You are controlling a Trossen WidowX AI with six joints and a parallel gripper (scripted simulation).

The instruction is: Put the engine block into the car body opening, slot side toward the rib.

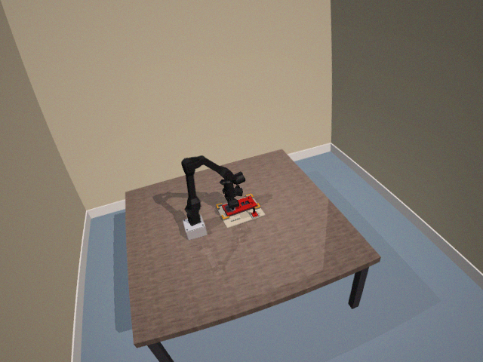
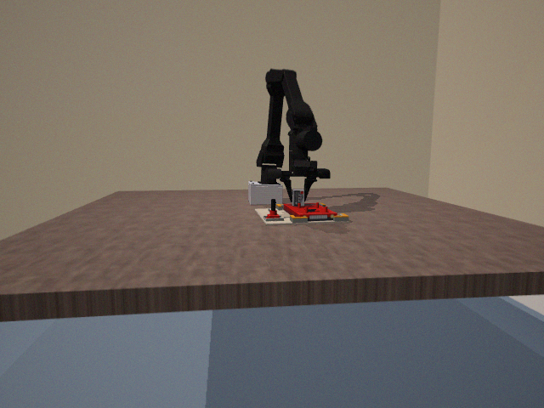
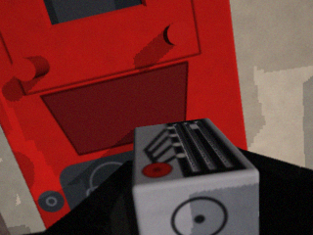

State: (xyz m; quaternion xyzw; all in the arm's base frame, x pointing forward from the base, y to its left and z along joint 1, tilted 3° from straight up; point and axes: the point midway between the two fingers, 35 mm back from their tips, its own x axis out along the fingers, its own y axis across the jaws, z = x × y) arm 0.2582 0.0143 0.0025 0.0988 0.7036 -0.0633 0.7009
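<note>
The black post is 11 cm to the right of my gripper tip and 9 cm ahead of it. Also, from my gripper tip: grey engine block 1 cm above.
</note>
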